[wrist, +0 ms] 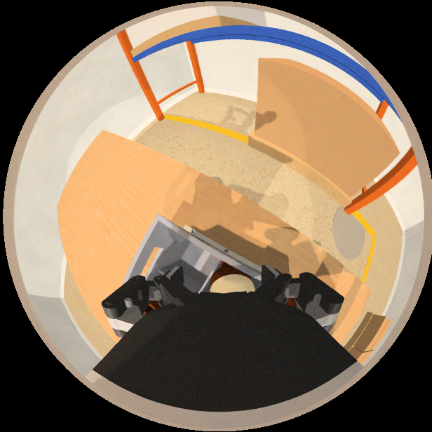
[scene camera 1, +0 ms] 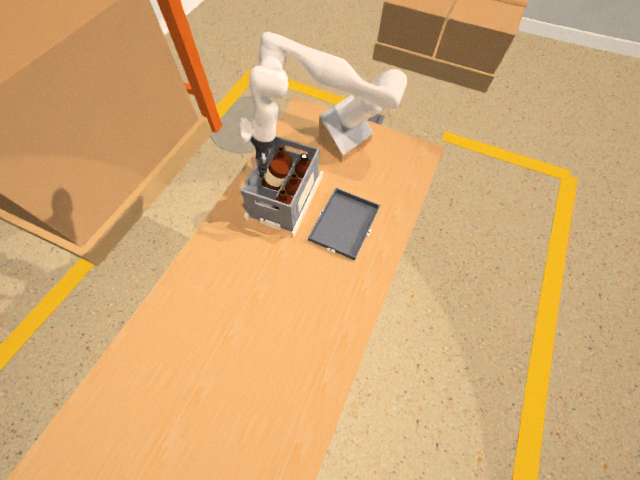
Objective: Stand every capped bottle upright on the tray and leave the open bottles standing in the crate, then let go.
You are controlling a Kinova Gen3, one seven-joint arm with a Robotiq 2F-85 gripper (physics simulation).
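Frame: origin at the arm's base, x right, y down, z ahead, level; centimetres.
Seen in the pictures: gripper, fingertip midpoint: (scene camera 1: 259,167); arm's base at its link origin: (scene camera 1: 349,117).
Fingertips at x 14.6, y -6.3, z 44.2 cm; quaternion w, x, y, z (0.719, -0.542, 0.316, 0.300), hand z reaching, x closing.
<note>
Pixels of each thing's top centre, then the offset from my fingertips to it. "pt": a spot on its surface instead. Level surfaces: height alone.
- grey crate at its top centre: (scene camera 1: 281,168) dx -6.8, dy +0.4, dz -3.5 cm
- large bottle with a cream label, top centre: (scene camera 1: 269,166) dx -2.2, dy +1.1, dz -2.7 cm
- bottle at its top centre: (scene camera 1: 280,149) dx -1.1, dy +1.6, dz -12.1 cm
- bottle with a pale top, top centre: (scene camera 1: 304,156) dx -10.4, dy +1.6, dz -13.3 cm
- dark grey tray at a spot on its surface: (scene camera 1: 343,222) pt dx -32.6, dy +17.4, dz -3.8 cm
- wooden table at its surface level: dy +18.0 cm
The grey crate (scene camera 1: 268,211) (wrist: 170,240) holds several brown bottles. One large bottle with a cream label (scene camera 1: 273,179) (wrist: 232,285) leans inside it, its broad base raised. Behind it shows the neck of another bottle (scene camera 1: 280,152). A bottle with a pale top (scene camera 1: 302,166) stands at the back right. Two bottles with dark necks (scene camera 1: 293,184) (scene camera 1: 283,196) stand along the crate's right side; whether they are capped is too small to tell. The dark grey tray (scene camera 1: 343,222) carries no bottle. My gripper (scene camera 1: 262,173) (wrist: 222,275) is open and empty, at the crate's left side beside the leaning bottle.
The crate and tray stand on a wooden table (scene camera 1: 232,320) (wrist: 110,200), the tray right of the crate. The arm's grey base (scene camera 1: 343,136) is behind them. A large brown box (scene camera 1: 103,129) (wrist: 320,130) and an orange post (scene camera 1: 191,67) stand beyond the table's left edge.
</note>
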